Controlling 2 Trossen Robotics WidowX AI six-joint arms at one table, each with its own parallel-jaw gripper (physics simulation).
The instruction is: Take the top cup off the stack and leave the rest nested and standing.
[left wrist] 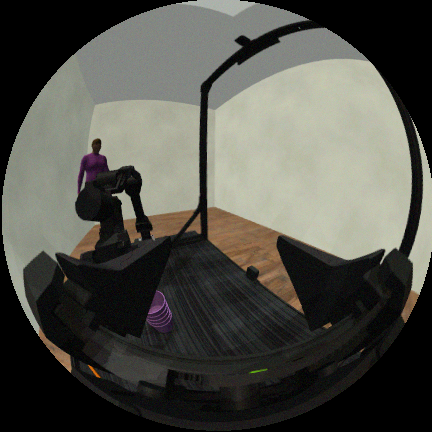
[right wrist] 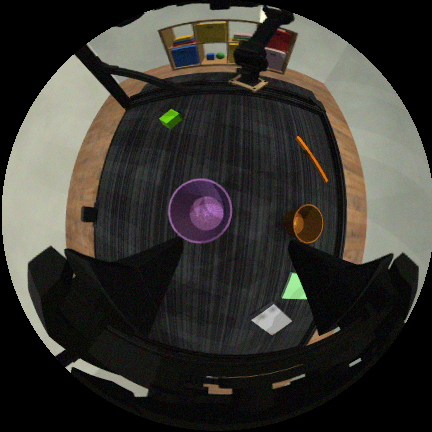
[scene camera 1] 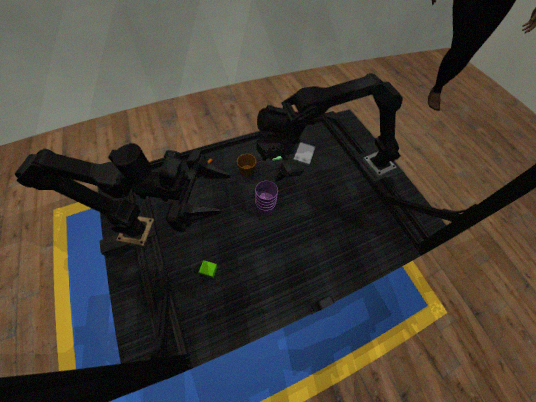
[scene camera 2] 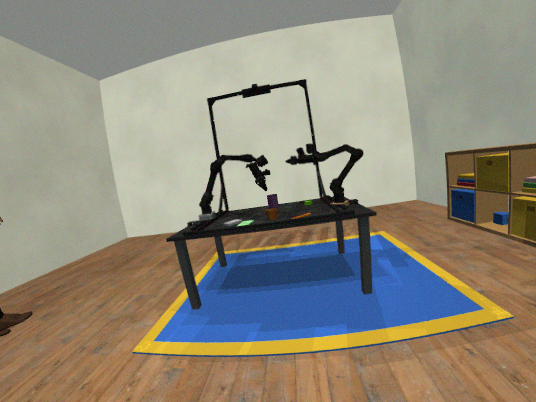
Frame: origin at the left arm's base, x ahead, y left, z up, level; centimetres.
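Seen in the pictures: left gripper, fingertip midpoint: [left wrist: 224, 241] [scene camera 1: 225, 192] [scene camera 2: 288, 161]; right gripper, fingertip midpoint: [right wrist: 237, 244] [scene camera 1: 270, 170] [scene camera 2: 266, 190]; left arm's base at its link origin: [right wrist: 248, 80] [scene camera 1: 135, 229] [scene camera 2: 339, 201]; right arm's base at its link origin: [scene camera 1: 380, 162] [scene camera 2: 206, 213].
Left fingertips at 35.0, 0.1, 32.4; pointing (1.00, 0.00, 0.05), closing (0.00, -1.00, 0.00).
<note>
Pixels of each thing's top centre, then the offset from my left fingertips to it, as dx, dy, dz. Level surfaces: height alone.
- black table at its surface level: dz -35.3
- orange cup at its top centre: [right wrist: 308, 221] [scene camera 1: 245, 161] [scene camera 2: 271, 209] -2.3, +33.0, -29.2
- grey flat piece at its top centre: [right wrist: 272, 320] [scene camera 1: 304, 152] +20.8, +46.1, -33.8
- green block at its top centre: [right wrist: 168, 115] [scene camera 1: 207, 268] -7.0, -8.8, -32.5
- orange stick at its top centre: [right wrist: 312, 157] -20.4, +29.4, -34.3
A stack of nested purple cups [scene camera 1: 266, 197] [scene camera 2: 272, 201] [left wrist: 161, 313] [right wrist: 206, 213] stands upright on the black table [scene camera 1: 300, 235]. Several rims show one below another in scene camera 1; the right wrist view looks down into the top cup. My right gripper [scene camera 1: 276, 162] [scene camera 2: 265, 188] [right wrist: 237, 244] is open and empty, pointing down, higher than the stack and a little to its side. In the right wrist view the stack lies beyond the left-hand finger's tip. My left gripper [scene camera 1: 224, 193] [scene camera 2: 290, 160] [left wrist: 224, 241] is open and empty, held level above the table, away from the stack.
An orange cup [scene camera 1: 246, 165] [right wrist: 308, 223] stands near the stack. A grey flat piece [scene camera 1: 304, 153] [right wrist: 271, 319] and a pale green one [right wrist: 295, 286] lie under the right arm. A green block [scene camera 1: 208, 269] [right wrist: 170, 119] and an orange stick [right wrist: 312, 159] lie farther off.
</note>
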